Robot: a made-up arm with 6 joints.
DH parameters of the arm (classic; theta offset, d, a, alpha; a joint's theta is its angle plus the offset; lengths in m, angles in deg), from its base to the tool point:
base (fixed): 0 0 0 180
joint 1: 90 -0.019 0.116 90
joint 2: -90 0.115 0.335 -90
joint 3: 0 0.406 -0.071 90
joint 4: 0 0.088 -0.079 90
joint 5: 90 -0.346 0.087 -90
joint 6: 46.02 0 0.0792 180
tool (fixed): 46.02 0.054 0 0
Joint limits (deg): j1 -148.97..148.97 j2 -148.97..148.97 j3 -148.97..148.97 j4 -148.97..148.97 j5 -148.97..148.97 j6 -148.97..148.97
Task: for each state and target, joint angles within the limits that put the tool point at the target. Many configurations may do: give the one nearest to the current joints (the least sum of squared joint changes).
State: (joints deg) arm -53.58 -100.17 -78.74 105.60 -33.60 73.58
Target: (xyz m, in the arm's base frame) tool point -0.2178 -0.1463 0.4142
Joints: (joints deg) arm -41.48 -109.33 -60.73 86.60 -32.68 73.81
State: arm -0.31 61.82 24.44 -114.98 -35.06 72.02
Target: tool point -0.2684 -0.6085 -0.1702
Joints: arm 20.41 92.97 52.13 -128.34 -43.55 79.57
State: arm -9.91 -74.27 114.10 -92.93 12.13 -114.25
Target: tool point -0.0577 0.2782 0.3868
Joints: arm 15.70 -80.98 117.25 -115.90 -3.42 -123.12
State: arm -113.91 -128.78 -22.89 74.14 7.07 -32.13
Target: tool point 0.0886 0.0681 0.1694
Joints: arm -108.57 -127.31 -47.31 117.77 32.89 -28.69
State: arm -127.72 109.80 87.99 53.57 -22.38 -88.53
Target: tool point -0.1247 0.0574 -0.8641
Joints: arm -137.65 138.42 116.32 15.97 -29.84 -83.53
